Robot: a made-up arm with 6 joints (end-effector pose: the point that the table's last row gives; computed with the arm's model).
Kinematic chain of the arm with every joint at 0, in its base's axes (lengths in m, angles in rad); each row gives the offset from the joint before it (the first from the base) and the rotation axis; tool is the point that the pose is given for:
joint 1: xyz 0 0 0.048 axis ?
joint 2: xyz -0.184 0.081 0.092 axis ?
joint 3: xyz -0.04 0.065 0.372 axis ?
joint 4: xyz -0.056 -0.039 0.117 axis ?
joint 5: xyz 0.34 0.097 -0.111 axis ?
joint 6: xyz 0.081 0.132 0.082 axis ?
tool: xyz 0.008 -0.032 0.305
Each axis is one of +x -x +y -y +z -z.
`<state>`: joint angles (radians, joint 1 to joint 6).
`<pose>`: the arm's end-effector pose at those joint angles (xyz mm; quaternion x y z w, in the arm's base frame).
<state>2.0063 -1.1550 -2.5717 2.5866 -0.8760 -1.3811</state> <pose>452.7 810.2 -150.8 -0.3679 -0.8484 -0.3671 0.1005</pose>
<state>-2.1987 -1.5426 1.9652 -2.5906 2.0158 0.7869</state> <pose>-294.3 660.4 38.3 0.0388 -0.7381 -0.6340 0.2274</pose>
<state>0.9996 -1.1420 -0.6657 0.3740 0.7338 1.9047</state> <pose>290.2 -143.2 264.9 0.1591 0.2112 -0.8479 0.4595</pose>
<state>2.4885 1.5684 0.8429 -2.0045 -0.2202 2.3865</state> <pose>37.1 -170.4 51.4 -0.0644 0.4000 -0.8916 0.2021</pose>
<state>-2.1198 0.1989 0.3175 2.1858 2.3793 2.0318</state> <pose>-221.8 250.6 -580.0 -0.0828 -0.4769 -0.1966 0.8527</pose>
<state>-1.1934 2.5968 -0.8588 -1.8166 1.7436 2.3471</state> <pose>-561.2 126.4 234.4 0.7069 0.2230 0.1954 0.6422</pose>
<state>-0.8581 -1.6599 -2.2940 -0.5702 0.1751 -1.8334</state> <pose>-414.2 -469.9 54.1 0.5623 -0.7943 0.1245 0.1931</pose>
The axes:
joint 1: +y
joint 2: +z
joint 3: +x
joint 4: +z
joint 5: +y
joint 6: +x

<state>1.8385 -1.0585 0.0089 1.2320 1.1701 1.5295</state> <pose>339.6 176.4 -284.9 0.0704 0.7733 -0.6294 0.0298</pose>
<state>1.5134 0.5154 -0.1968 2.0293 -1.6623 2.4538</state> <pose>453.5 302.8 814.1 -0.6005 -0.0673 0.0242 0.7964</pose>
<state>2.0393 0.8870 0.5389 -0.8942 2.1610 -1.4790</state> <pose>250.9 599.7 -175.4 -0.5720 -0.5329 -0.4952 0.3788</pose>
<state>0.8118 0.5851 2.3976 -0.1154 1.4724 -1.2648</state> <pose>807.5 204.9 335.5 0.7305 0.1515 0.5620 0.3571</pose>
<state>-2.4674 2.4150 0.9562 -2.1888 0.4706 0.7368</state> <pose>-424.4 102.2 139.3 0.1536 -0.6251 -0.0754 0.7615</pose>
